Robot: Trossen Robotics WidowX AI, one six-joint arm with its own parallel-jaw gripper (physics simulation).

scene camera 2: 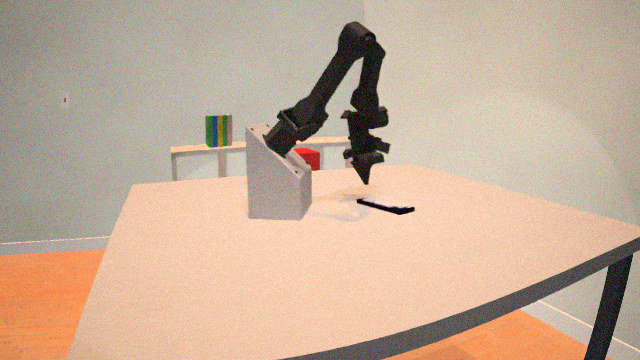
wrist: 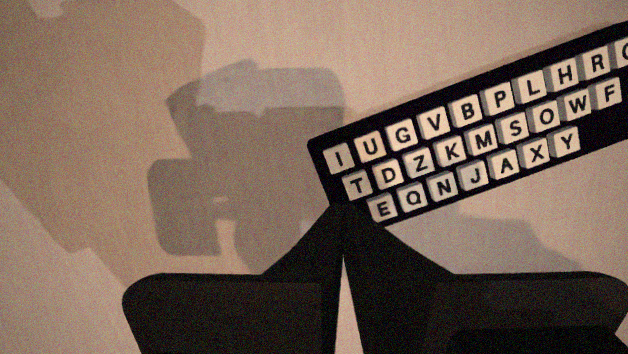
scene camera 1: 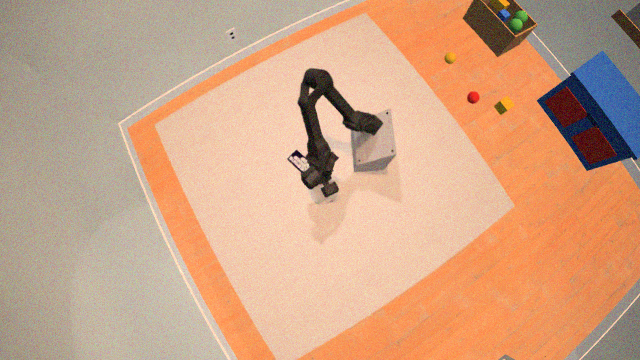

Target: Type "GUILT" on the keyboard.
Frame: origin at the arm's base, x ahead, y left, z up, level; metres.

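Seen in the pictures: gripper, fingertip midpoint: [scene camera 2: 366, 184] [wrist: 341, 213]; arm's base, origin of the base link: [scene camera 2: 273, 146] [scene camera 1: 374, 125].
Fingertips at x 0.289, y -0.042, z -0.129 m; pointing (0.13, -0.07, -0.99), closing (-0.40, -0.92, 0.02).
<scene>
Pixels of each thing's top centre, then the offset from my fingertips to it. Level surfaces: height alone.
- small black keyboard, middle of its top: [wrist: 491, 137] [scene camera 2: 384, 201] [scene camera 1: 306, 167] dx -0.007, dy -0.084, dz -0.035 m
- G key, middle of its top: [wrist: 402, 135] dx +0.012, dy -0.042, dz -0.035 m
- U key, middle of its top: [wrist: 370, 147] dx +0.013, dy -0.025, dz -0.035 m
- I key, middle of its top: [wrist: 338, 159] dx +0.014, dy -0.008, dz -0.035 m
- L key, middle of its top: [wrist: 532, 86] dx +0.008, dy -0.111, dz -0.035 m
- T key, middle of its top: [wrist: 357, 186] dx -0.003, dy -0.011, dz -0.035 m
- E key, middle of its top: [wrist: 382, 209] dx -0.021, dy -0.019, dz -0.035 m
- table, its level: dz -0.051 m
A small black keyboard [scene camera 1: 291, 158] [scene camera 2: 381, 206] [wrist: 320, 156] with white letter keys lies flat on the table. In the wrist view the G key [wrist: 402, 135], U key [wrist: 370, 145], I key [wrist: 339, 158], L key [wrist: 532, 87] and T key [wrist: 357, 185] all show. My gripper [scene camera 2: 366, 183] [wrist: 341, 213] is shut and empty, pointing down. In scene camera 2 its tip is above the keyboard, apart from it. In the wrist view the tip overlaps the keyboard's lower left edge, below the T key and left of the E key [wrist: 383, 208]. In scene camera 1 the arm hides part of the keyboard.
The arm's grey base block [scene camera 1: 376, 145] [scene camera 2: 276, 190] stands on the table [scene camera 1: 400, 220] [scene camera 2: 225, 280]. Past the table are balls, a yellow block [scene camera 1: 504, 105], a toy box [scene camera 1: 492, 30], a blue bin [scene camera 1: 607, 100] and a low shelf [scene camera 2: 197, 149] with books [scene camera 2: 218, 131].
</scene>
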